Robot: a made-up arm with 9 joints. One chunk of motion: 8 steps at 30 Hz.
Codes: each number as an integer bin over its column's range. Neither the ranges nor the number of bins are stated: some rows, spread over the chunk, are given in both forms.
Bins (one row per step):
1: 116 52 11 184 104 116 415 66 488
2: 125 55 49 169 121 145 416 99 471
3: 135 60 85 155 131 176 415 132 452
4: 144 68 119 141 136 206 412 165 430
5: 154 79 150 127 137 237 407 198 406
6: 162 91 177 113 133 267 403 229 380
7: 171 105 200 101 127 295 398 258 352
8: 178 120 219 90 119 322 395 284 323
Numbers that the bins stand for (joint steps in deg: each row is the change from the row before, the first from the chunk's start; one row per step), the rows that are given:
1: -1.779 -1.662 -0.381 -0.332 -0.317 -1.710 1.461 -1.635 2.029
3: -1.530 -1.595 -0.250 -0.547 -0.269 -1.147 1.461 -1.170 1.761
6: -1.176 -1.334 -0.088 -0.860 -0.266 -0.292 1.343 -0.487 1.226
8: -0.966 -1.090 -0.014 -1.031 -0.290 0.225 1.265 -0.099 0.802
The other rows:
2: -1.661 -1.637 -0.314 -0.443 -0.287 -1.438 1.470 -1.403 1.903
4: -1.412 -1.528 -0.190 -0.651 -0.260 -0.865 1.431 -0.938 1.598
5: -1.281 -1.435 -0.136 -0.756 -0.259 -0.574 1.382 -0.705 1.419
7: -1.058 -1.216 -0.048 -0.949 -0.276 -0.029 1.294 -0.282 1.018

